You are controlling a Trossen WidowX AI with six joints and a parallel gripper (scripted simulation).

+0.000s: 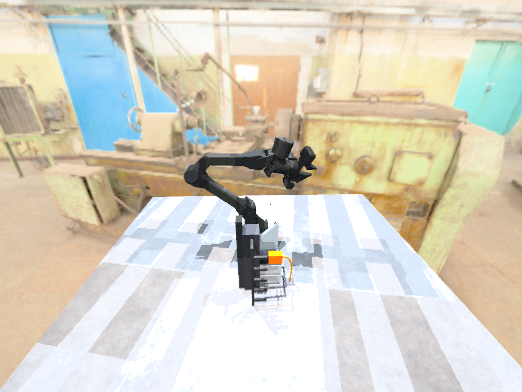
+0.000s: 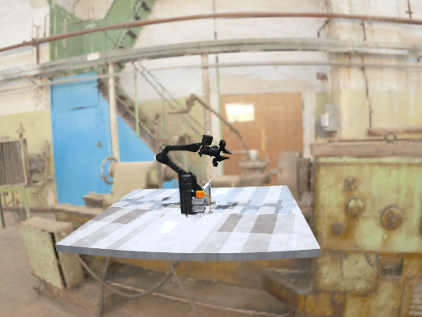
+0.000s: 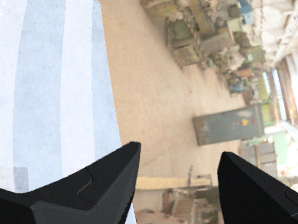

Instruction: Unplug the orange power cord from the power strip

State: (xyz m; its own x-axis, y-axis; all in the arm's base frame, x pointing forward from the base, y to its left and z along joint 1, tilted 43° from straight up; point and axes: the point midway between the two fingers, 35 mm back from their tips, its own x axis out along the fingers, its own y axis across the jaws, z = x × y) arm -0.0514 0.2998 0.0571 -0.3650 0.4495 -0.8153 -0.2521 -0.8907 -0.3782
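Now: gripper tip 290 mm short of the orange plug, 200 mm to the left of it and 190 mm above it.
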